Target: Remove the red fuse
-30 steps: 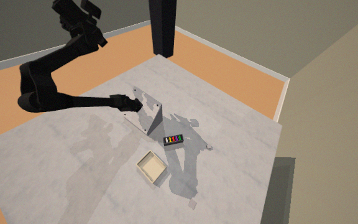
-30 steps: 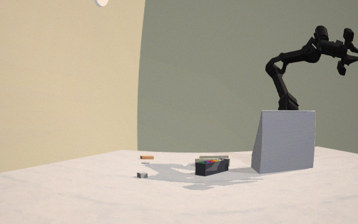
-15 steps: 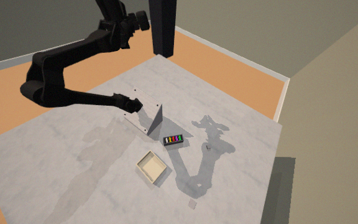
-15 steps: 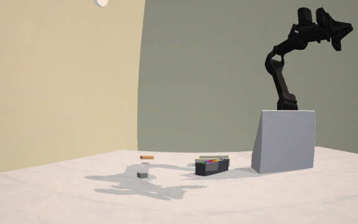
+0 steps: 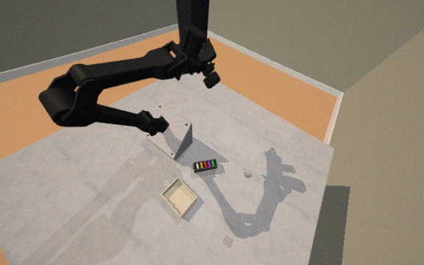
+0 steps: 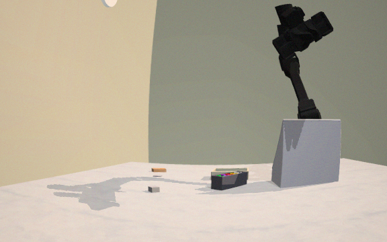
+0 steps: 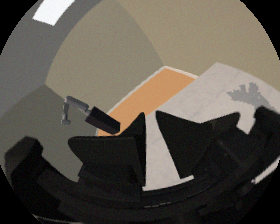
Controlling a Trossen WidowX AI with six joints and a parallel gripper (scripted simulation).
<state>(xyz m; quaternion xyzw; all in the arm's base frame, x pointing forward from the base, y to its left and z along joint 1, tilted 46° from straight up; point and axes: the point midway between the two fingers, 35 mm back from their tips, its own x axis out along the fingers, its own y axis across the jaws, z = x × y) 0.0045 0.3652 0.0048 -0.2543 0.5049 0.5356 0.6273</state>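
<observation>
Now: the red fuse 350 mm below my gripper tip, 240 mm to the right of it and 240 mm ahead of it. The rest, counted from my gripper tip: small grey cube 420 mm ahead, 370 mm below, 110 mm to the right; then beige tray 420 mm to the right, 370 mm below, 260 mm ahead.
</observation>
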